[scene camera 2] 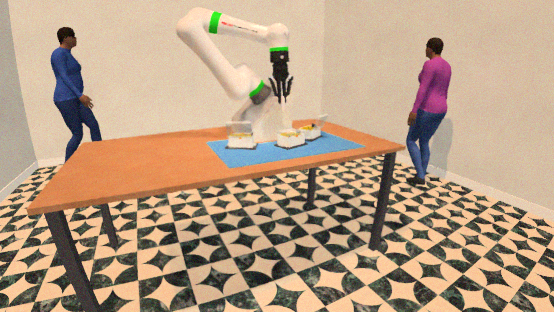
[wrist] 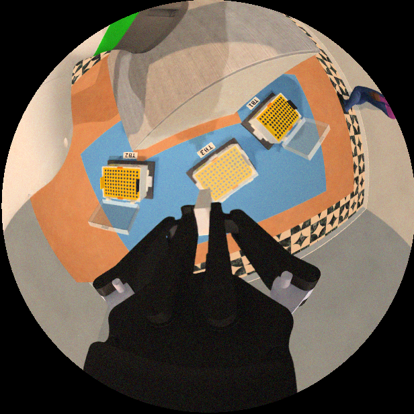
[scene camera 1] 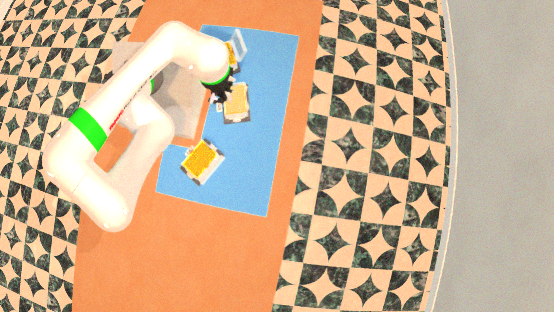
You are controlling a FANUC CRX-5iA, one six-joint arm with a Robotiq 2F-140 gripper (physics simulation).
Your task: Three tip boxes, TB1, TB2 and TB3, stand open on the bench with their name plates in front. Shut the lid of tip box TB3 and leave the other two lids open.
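Places are measured from the arm's base along level axes (x ahead, y left, z up), in metres.
Pixels of known places: gripper, fingertip midpoint: [scene camera 2: 282, 110] [scene camera 1: 228, 99]; arm's base at its link origin: [scene camera 2: 262, 96].
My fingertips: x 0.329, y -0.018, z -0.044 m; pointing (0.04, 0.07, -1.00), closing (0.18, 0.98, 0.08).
Note:
Ahead of a thing's pixels: the offset from my fingertips to its middle. "spot": to the spot under its first point. Level surfaces: height alone.
TB3 {0.010 m back, 0.047 m left, 0.151 m down} [scene camera 1: 237, 100] [scene camera 2: 291, 140] [wrist: 227, 172] is the middle box; its clear lid lies flat over the yellow rack, which looks pale through it. TB1 [scene camera 1: 231, 56] [scene camera 2: 311, 133] [wrist: 278, 118] stands with its clear lid {spot: 0.037 m back, 0.262 m left, 0.086 m down} [scene camera 1: 240, 46] [wrist: 307, 138] open. TB2 [scene camera 1: 201, 160] [scene camera 2: 241, 141] [wrist: 121, 183] also has its lid {spot: 0.006 m ahead, 0.233 m right, 0.076 m down} [scene camera 2: 239, 128] [wrist: 116, 216] open. My gripper [scene camera 1: 221, 98] [scene camera 2: 283, 100] [wrist: 206, 199] is shut and empty, pointing down above the boxes near TB3, clear of them. Its pale fingertip parts overlap TB3's edge in the wrist view.
The boxes stand on a blue mat {0.190 m down} [scene camera 1: 255, 165] [scene camera 2: 240, 160] [wrist: 295, 185] on the orange table {0.193 m down} [scene camera 1: 175, 260] [scene camera 2: 125, 170]. The arm's pale base block [wrist: 200, 65] is behind them. A person in blue [scene camera 2: 66, 75] and one in magenta [scene camera 2: 435, 85] stand beyond the table.

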